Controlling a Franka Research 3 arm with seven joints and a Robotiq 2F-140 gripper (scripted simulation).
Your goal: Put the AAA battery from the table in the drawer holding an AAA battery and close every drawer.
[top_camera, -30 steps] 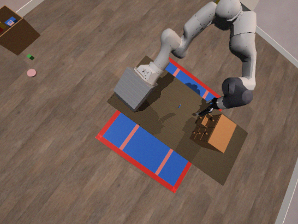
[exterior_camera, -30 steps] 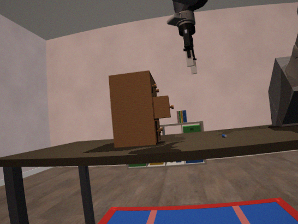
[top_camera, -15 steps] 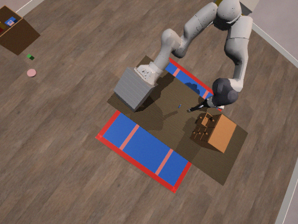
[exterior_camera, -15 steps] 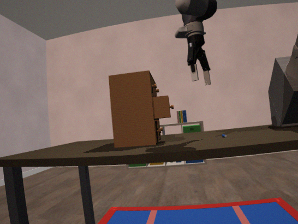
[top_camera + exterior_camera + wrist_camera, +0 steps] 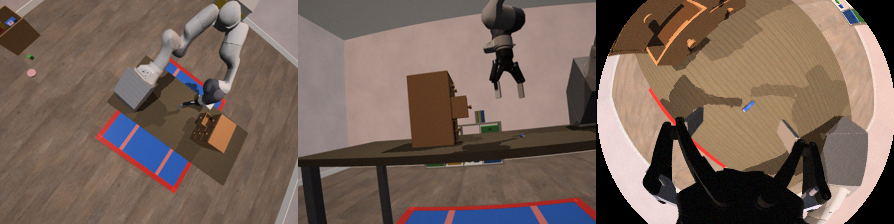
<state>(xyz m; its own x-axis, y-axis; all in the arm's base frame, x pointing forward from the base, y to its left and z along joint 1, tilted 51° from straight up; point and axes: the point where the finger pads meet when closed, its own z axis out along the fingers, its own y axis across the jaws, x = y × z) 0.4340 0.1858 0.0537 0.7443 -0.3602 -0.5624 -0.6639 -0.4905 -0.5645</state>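
Now: hand 17 cm above the blue AAA battery and 3 cm past it. Round my hand: small orange object: 23 cm ahead, 6 cm below, 5 cm to the left; then small green thing: 34 cm ahead, 12 cm to the right, 6 cm below.
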